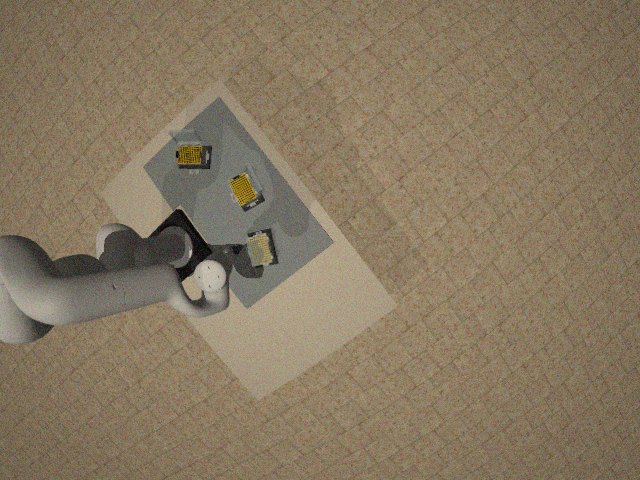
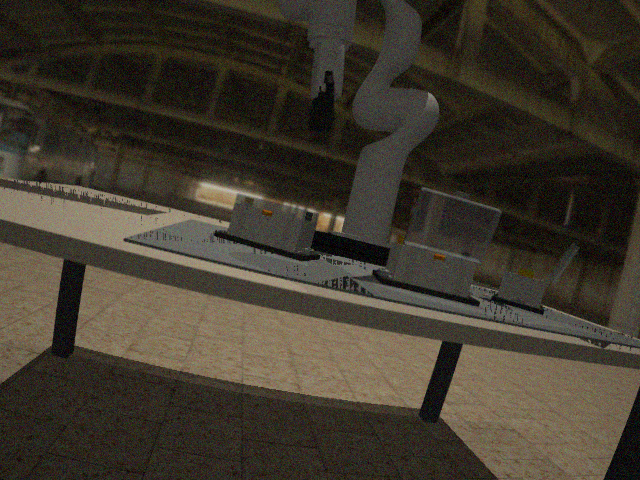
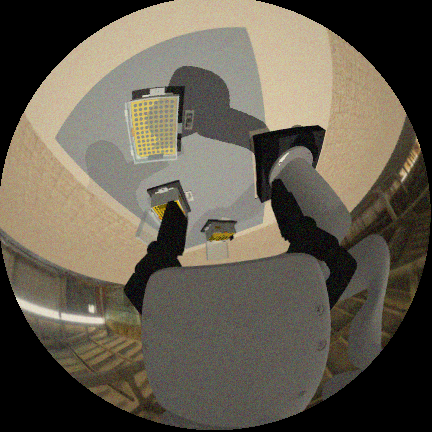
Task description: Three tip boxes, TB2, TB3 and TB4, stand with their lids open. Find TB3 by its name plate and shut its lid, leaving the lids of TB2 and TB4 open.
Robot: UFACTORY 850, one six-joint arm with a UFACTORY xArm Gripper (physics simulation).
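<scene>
TB3 has its clear lid down over the yellow tip rack; its name plate is blurred. The middle box has its clear lid standing open. The far box also has its lid open. I cannot read which is TB2 or TB4. My gripper is open and empty, above and beside TB3, touching no box.
The boxes stand on a grey mat on a pale table. The black arm base plate adjoins the mat on TB3's name plate side.
</scene>
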